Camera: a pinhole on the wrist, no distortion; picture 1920 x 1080 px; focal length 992.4 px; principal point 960.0 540.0 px. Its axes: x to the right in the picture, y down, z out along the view. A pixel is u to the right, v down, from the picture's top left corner.
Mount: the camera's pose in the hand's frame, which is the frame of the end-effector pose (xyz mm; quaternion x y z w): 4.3 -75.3 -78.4 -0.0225 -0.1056 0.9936 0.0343
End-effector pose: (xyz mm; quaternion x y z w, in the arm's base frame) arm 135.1 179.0 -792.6 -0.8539 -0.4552 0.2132 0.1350
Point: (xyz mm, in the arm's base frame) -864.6 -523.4 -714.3
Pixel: outside the picture
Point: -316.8 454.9 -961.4
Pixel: 796.7 971.7
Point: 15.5 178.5 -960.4
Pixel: 1024.2 99.7
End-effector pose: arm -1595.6 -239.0 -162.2 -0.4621 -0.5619 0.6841 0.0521
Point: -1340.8 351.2 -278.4
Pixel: behind the camera
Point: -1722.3 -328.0 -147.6
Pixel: 902.9 140.0
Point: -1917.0 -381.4 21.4
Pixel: 923.1 731.3
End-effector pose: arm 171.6 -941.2 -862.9 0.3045 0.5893 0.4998 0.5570
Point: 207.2 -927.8 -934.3
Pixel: 671.9 244.8
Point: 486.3 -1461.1 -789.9
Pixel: outside the picture
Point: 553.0 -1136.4 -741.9
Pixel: 1661.3 253.6
